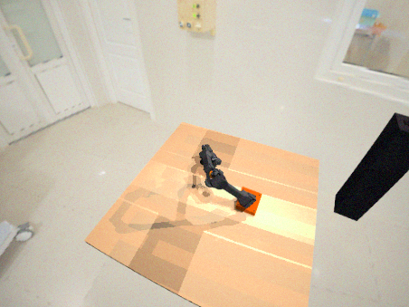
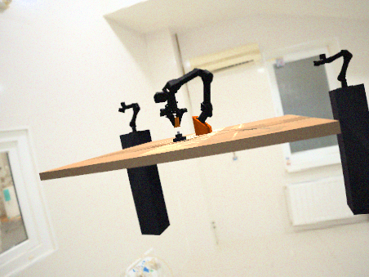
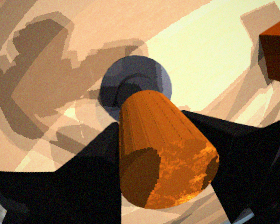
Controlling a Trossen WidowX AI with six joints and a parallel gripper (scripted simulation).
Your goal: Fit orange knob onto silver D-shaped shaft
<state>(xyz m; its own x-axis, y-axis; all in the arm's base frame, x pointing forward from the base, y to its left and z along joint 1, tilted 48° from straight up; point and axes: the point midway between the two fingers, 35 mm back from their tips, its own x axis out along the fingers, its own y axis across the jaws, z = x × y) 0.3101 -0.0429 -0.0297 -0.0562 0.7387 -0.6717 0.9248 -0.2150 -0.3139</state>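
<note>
My gripper tip is 30 mm below the orange knob. From my gripper tip the other things lie so: dark round pedestal (60 mm below).
</note>
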